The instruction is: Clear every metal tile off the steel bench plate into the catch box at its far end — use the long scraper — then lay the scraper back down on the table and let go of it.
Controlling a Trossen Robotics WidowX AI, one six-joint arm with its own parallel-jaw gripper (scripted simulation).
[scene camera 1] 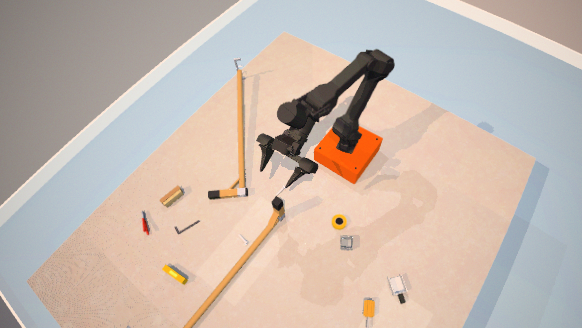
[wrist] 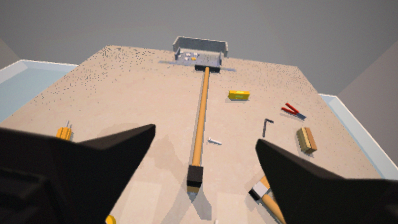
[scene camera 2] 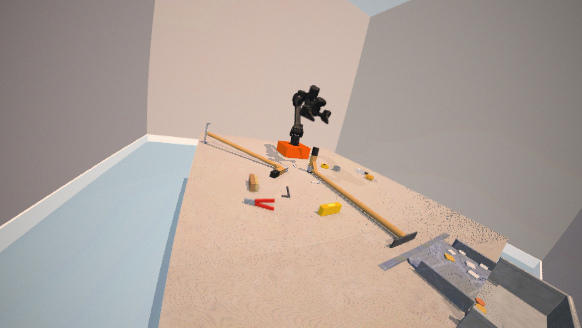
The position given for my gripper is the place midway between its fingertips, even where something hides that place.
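Observation:
My gripper (scene camera 1: 273, 179) is open, it holds nothing, and the wrist view shows my gripper (wrist: 206, 136) too. There's also a long scraper (scene camera 2: 312, 167), and the wrist view shows the long scraper (wrist: 195, 173) as well.

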